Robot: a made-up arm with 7 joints. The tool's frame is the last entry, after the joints.
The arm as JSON. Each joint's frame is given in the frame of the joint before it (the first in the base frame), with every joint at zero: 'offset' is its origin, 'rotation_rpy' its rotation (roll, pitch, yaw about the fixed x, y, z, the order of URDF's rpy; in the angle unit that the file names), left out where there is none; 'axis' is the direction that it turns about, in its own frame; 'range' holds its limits. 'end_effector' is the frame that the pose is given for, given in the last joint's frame.
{
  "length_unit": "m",
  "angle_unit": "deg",
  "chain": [
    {
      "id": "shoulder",
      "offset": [
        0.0,
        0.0,
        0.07
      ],
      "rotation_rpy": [
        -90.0,
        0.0,
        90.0
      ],
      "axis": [
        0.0,
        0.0,
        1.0
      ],
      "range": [
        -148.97,
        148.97
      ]
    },
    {
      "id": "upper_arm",
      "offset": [
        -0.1,
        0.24,
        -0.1
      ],
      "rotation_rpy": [
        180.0,
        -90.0,
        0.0
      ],
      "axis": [
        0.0,
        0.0,
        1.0
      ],
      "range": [
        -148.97,
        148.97
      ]
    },
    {
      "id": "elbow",
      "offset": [
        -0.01,
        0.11,
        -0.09
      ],
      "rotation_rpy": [
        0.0,
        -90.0,
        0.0
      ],
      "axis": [
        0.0,
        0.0,
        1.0
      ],
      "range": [
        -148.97,
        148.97
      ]
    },
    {
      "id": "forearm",
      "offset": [
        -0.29,
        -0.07,
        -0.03
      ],
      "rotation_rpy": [
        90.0,
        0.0,
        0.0
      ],
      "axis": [
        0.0,
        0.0,
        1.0
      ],
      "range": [
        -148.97,
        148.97
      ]
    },
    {
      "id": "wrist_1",
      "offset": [
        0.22,
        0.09,
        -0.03
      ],
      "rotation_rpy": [
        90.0,
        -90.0,
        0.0
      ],
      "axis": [
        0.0,
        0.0,
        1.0
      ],
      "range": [
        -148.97,
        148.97
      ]
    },
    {
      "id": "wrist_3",
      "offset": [
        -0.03,
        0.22,
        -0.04
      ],
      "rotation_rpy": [
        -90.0,
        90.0,
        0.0
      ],
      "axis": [
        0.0,
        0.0,
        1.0
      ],
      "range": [
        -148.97,
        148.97
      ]
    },
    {
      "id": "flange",
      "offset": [
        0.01,
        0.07,
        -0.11
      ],
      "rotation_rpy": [
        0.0,
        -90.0,
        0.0
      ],
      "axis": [
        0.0,
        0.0,
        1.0
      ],
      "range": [
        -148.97,
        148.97
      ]
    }
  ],
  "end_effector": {
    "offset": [
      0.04,
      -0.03,
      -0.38
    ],
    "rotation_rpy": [
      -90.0,
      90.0,
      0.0
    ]
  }
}
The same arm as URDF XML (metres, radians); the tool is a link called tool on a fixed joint. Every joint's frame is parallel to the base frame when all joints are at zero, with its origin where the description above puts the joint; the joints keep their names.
<robot name="arm">
<joint name="tool_joint" type="fixed"><parent link="link7"/><child link="tool"/><origin xyz="0.3800 -0.0400 -0.0300"/></joint>
<joint name="flange" type="revolute"><parent link="link6"/><child link="link7"/><origin xyz="0.0100 0.1100 0.0700"/><axis xyz="-1 0 0"/><limit lower="-2.6000" upper="2.6000"/></joint>
<joint name="wrist_3" type="revolute"><parent link="link5"/><child link="link6"/><origin xyz="0.0400 -0.2200 0.0300"/><axis xyz="0 -1 0"/><limit lower="-2.6000" upper="2.6000"/></joint>
<joint name="wrist_1" type="revolute"><parent link="link4"/><child link="link5"/><origin xyz="0.0900 0.2200 0.0300"/><axis xyz="-1 0 0"/><limit lower="-2.6000" upper="2.6000"/></joint>
<joint name="forearm" type="revolute"><parent link="link3"/><child link="link4"/><origin xyz="-0.0300 -0.2900 -0.0700"/><axis xyz="0 0 -1"/><limit lower="-2.6000" upper="2.6000"/></joint>
<joint name="elbow" type="revolute"><parent link="link2"/><child link="link3"/><origin xyz="0.0100 -0.0900 0.1100"/><axis xyz="1 0 0"/><limit lower="-2.6000" upper="2.6000"/></joint>
<joint name="upper_arm" type="revolute"><parent link="link1"/><child link="link2"/><origin xyz="0.1000 -0.1000 -0.2400"/><axis xyz="0 1 0"/><limit lower="-2.6000" upper="2.6000"/></joint>
<joint name="shoulder" type="revolute"><parent link="base_link"/><child link="link1"/><origin xyz="0.0000 0.0000 0.0700"/><axis xyz="-1 0 0"/><limit lower="-2.6000" upper="2.6000"/></joint>
<link name="base_link"/>
<link name="link1"/>
<link name="link2"/>
<link name="link3"/>
<link name="link4"/>
<link name="link5"/>
<link name="link6"/>
<link name="link7"/>
<link name="tool"/>
</robot>

